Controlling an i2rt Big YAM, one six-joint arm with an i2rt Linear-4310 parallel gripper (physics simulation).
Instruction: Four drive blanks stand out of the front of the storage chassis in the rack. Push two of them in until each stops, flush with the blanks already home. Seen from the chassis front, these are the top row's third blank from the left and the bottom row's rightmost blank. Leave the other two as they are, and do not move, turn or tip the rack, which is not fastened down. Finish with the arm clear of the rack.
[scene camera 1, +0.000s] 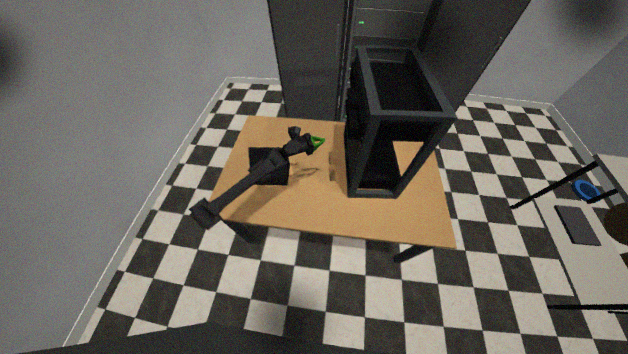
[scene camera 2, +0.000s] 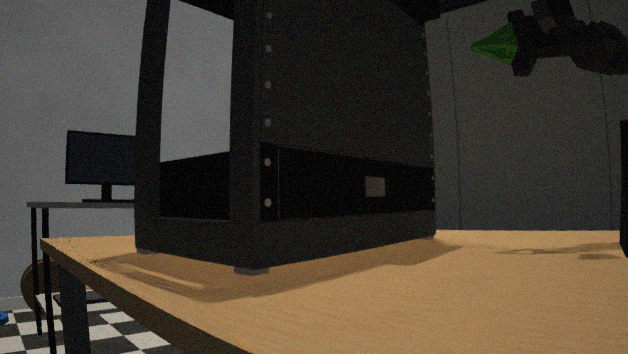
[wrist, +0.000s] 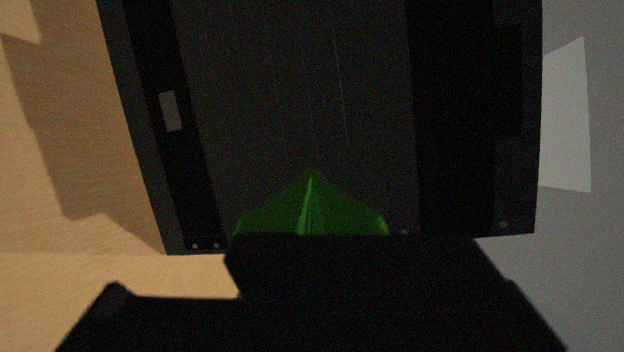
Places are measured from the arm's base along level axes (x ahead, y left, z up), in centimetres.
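Where they show: gripper, fingertip midpoint: (scene camera 1: 324, 139) (scene camera 2: 471, 47) (wrist: 311, 176).
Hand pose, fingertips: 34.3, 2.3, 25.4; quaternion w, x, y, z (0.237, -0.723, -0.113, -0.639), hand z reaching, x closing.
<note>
Each offset is from my fingertips to the centre of the thing, as dx, dy, dz. "spot": to the spot under its first point. Level surfaces: height alone.
The dark rack (scene camera 1: 361, 155) (scene camera 2: 247, 150) (wrist: 131, 115) stands upright on the table. The chassis front (scene camera 2: 345, 90) (wrist: 300, 100) shows in the scene camera 2 and wrist views as a dark face with faint thin seams. It is too dark to tell the single blanks or which stand out. My gripper (scene camera 1: 323, 141) (scene camera 2: 473, 47) (wrist: 311, 176), with green fingertips, is shut and empty. It is in the air in front of the chassis, pointing at it, with a gap to the rack in both scene views. In the wrist view its fingers cover part of the chassis front.
The rack stands on a wooden table {dz -33.7} (scene camera 1: 300, 215) (scene camera 2: 450, 300). Below the chassis front is a black panel {+13.9, +11.6, -23.4} (scene camera 2: 320, 185) (wrist: 175, 165) with a pale label {spot: +13.3, +11.6, -23.4} (scene camera 2: 375, 186) (wrist: 170, 110). Tall dark cabinets (scene camera 1: 310, 60) stand behind the table. A side desk with a monitor (scene camera 2: 100, 157) stands apart.
</note>
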